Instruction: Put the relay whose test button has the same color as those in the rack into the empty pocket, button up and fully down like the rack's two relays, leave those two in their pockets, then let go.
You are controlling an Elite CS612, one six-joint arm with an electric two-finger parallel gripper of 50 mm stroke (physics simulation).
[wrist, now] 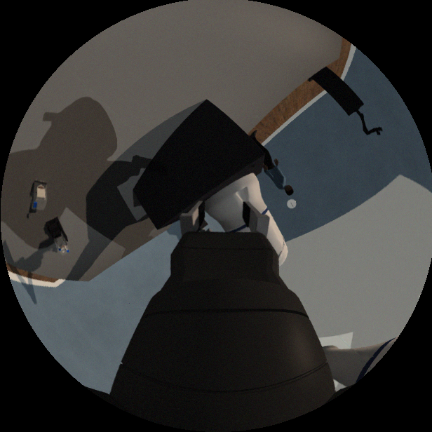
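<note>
My gripper [223, 208] is open, with empty space between its two fingers. It is well away from the small items at the far left of the wrist view. There, a dark piece [56, 229] has a pale end with two small blue spots, perhaps the rack with its relays. Just above it in the view is a small grey and cream item [40, 193] with a blue spot at one end. Both are too small to tell relays, buttons or the empty pocket apart for certain.
A large black box [200, 160] stands beyond the fingers, close to a white arm part [235, 202]. The grey table top [200, 50] has a brown edge [290, 110]. A person-like figure [274, 172] and a dark bench-like object [337, 91] are over the blue floor.
</note>
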